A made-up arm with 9 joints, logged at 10 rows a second.
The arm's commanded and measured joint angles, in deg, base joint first. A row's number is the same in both.
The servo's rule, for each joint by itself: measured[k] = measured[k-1] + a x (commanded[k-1-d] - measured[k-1]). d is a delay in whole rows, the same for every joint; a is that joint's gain. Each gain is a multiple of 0.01, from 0.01 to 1. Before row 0 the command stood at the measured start. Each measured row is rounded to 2 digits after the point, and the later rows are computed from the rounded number. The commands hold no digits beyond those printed.
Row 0, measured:
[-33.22, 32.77, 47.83, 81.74, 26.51, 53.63, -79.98, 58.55, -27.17]
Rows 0 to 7, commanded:
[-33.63, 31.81, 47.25, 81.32, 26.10, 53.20, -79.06, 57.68, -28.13]
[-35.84, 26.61, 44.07, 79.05, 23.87, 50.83, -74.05, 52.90, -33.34]
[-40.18, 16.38, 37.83, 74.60, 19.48, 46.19, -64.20, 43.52, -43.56]
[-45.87, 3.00, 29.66, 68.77, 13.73, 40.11, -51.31, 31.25, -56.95]
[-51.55, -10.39, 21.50, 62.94, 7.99, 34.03, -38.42, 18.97, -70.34]
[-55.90, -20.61, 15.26, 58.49, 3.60, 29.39, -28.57, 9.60, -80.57]
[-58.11, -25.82, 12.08, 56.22, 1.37, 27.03, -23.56, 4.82, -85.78]
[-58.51, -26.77, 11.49, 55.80, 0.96, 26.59, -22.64, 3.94, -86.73]
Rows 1 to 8, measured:
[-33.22, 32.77, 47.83, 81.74, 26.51, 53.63, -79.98, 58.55, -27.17]
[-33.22, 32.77, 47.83, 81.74, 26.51, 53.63, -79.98, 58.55, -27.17]
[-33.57, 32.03, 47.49, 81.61, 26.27, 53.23, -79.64, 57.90, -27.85]
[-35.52, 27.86, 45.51, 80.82, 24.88, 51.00, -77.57, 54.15, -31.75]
[-39.53, 19.02, 41.06, 78.89, 21.75, 46.53, -72.62, 46.18, -40.14]
[-44.98, 6.68, 34.45, 75.75, 17.10, 40.56, -64.74, 34.98, -52.08]
[-50.63, -6.46, 26.94, 71.78, 11.82, 34.49, -55.00, 22.97, -65.04]
[-55.16, -17.36, 20.17, 67.66, 7.05, 29.75, -45.22, 12.94, -76.07]
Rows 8 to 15, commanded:
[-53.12, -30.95, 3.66, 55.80, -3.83, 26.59, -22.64, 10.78, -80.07]
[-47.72, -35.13, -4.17, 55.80, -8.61, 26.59, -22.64, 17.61, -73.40]
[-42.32, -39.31, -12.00, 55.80, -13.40, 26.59, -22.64, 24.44, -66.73]
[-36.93, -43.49, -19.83, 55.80, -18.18, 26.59, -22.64, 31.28, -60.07]
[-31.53, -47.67, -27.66, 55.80, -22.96, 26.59, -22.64, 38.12, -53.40]
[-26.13, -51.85, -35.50, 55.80, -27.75, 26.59, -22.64, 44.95, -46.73]
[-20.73, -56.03, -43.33, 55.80, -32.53, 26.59, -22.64, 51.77, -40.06]
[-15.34, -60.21, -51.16, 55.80, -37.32, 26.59, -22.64, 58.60, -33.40]
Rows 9 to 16, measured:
[-57.70, -23.87, 15.48, 64.11, 3.76, 27.22, -37.21, 6.85, -82.96]
[-58.40, -26.10, 13.17, 61.53, 2.14, 26.63, -31.82, 4.67, -85.64]
[-53.86, -29.83, 7.65, 59.75, -1.32, 26.59, -28.42, 9.25, -81.69]
[-48.58, -33.91, 0.79, 58.53, -5.55, 26.59, -26.28, 15.52, -75.80]
[-43.20, -38.07, -6.63, 57.68, -10.10, 26.59, -24.93, 22.21, -69.36]
[-37.81, -42.24, -14.29, 57.10, -14.79, 26.59, -24.08, 29.01, -62.76]
[-32.41, -46.42, -22.04, 56.70, -19.53, 26.59, -23.55, 35.84, -56.11]
[-27.01, -50.60, -29.85, 56.42, -24.30, 26.59, -23.21, 42.67, -49.45]

